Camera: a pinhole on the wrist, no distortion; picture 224 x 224 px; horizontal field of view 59.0 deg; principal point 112.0 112.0 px. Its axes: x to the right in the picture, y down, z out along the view. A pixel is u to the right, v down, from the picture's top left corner.
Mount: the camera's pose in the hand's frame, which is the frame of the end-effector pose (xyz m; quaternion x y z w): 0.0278 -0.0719 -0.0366 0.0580 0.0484 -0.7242 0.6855
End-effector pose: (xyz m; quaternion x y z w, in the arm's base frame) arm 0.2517 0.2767 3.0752 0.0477 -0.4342 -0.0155 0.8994
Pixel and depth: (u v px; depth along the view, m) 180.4 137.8 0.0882
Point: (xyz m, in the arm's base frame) 0.2396 0.1556 3.1204
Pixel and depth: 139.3 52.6 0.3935
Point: -0.0766 0.0819 3.1918
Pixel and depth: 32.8 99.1 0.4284
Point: -0.0705 0.2813 3.3349
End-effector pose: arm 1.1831 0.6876 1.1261 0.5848 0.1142 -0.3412 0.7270
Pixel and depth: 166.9 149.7 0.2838
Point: 1.0598 0.4291 1.0019
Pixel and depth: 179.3 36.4 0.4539
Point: 0.7952 0.3632 1.1115
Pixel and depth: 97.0 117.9 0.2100
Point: 1.1104 0.5080 1.0908
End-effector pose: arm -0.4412 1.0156 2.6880 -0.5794 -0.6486 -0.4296 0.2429
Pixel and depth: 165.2 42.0 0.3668
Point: -0.5690 1.2228 2.3770
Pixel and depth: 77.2 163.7 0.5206
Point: -0.4490 1.5184 2.5461
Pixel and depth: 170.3 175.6 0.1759
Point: -0.5804 1.1734 2.6429
